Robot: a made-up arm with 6 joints.
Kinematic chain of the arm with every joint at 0, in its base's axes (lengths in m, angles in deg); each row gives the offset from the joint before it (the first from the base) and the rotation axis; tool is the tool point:
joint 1: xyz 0 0 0.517 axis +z
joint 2: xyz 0 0 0 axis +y
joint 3: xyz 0 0 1.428 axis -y
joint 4: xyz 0 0 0 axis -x
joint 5: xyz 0.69 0 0 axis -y
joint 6: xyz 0 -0.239 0 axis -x
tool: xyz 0 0 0
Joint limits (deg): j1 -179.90..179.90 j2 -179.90..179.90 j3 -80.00..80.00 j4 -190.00..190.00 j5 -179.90..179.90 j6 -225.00..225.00
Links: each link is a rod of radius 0.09 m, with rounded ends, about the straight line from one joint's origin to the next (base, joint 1, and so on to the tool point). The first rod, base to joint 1, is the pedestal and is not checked.
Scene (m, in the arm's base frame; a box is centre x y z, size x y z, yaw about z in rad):
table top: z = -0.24
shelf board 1: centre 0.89 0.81 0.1 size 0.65 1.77 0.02 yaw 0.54
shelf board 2: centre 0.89 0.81 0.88 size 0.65 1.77 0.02 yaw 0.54
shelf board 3: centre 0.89 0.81 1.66 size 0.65 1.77 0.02 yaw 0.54
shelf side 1: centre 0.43 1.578 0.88 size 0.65 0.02 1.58 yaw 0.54
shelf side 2: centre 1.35 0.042 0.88 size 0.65 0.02 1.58 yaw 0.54
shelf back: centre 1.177 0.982 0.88 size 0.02 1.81 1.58 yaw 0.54
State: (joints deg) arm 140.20 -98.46 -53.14 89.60 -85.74 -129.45
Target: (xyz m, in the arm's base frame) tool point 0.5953 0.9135 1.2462
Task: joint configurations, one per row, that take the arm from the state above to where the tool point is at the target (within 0.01 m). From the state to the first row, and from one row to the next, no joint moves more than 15 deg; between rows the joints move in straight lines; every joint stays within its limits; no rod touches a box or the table.
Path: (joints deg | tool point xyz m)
1: 131.32 -84.66 -51.98 87.92 -85.74 -129.45 | 0.6470 -0.7228 1.2235
2: 122.44 -70.86 -50.81 86.25 -85.74 -129.45 | 0.4330 -0.6521 1.4458
3: 113.55 -57.05 -49.65 84.57 -85.74 -129.45 | 0.2384 -0.4903 1.6185
4: 104.67 -43.25 -48.48 82.90 -85.74 -129.45 | 0.0969 -0.2534 1.7304
5: 95.79 -29.45 -47.32 81.22 -85.74 -129.45 | 0.0336 0.0306 1.7736
6: 86.91 -15.65 -46.16 79.55 -85.74 -129.45 | 0.0610 0.3258 1.7442
7: 78.03 -1.85 -44.99 77.87 -85.74 -129.45 | 0.1771 0.5933 1.6429
8: 69.14 11.95 -43.83 76.20 -85.74 -129.45 | 0.3651 0.7979 1.4740
9: 60.26 25.76 -42.67 74.52 -85.74 -129.45 | 0.5953 0.9135 1.2461

